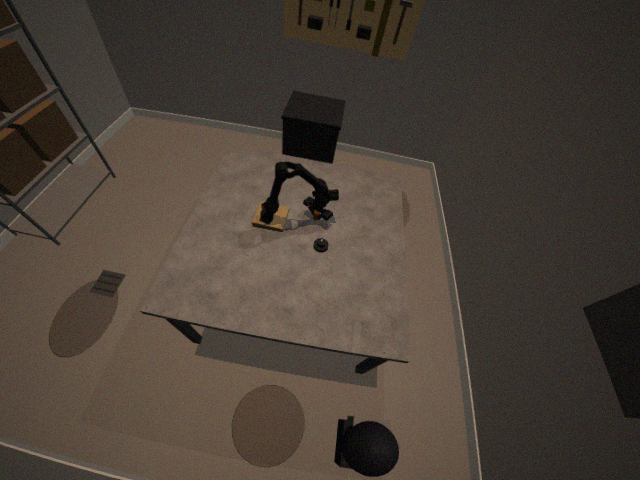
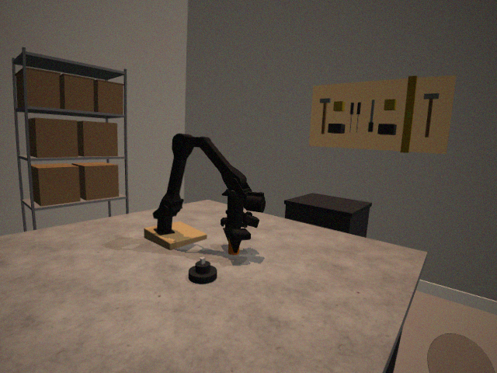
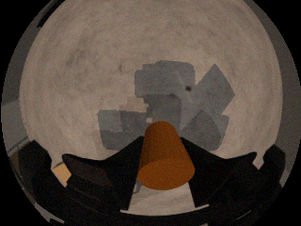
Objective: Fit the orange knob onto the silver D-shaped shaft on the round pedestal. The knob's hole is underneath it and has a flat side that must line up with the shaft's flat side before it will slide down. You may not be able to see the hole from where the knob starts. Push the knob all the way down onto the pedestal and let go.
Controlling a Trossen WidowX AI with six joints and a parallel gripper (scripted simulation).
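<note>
My gripper tip is 190 mm to the left of the round black pedestal, 90 mm short of it and 20 mm below it. Round my gripper tip: orange knob: 30 mm above.
</note>
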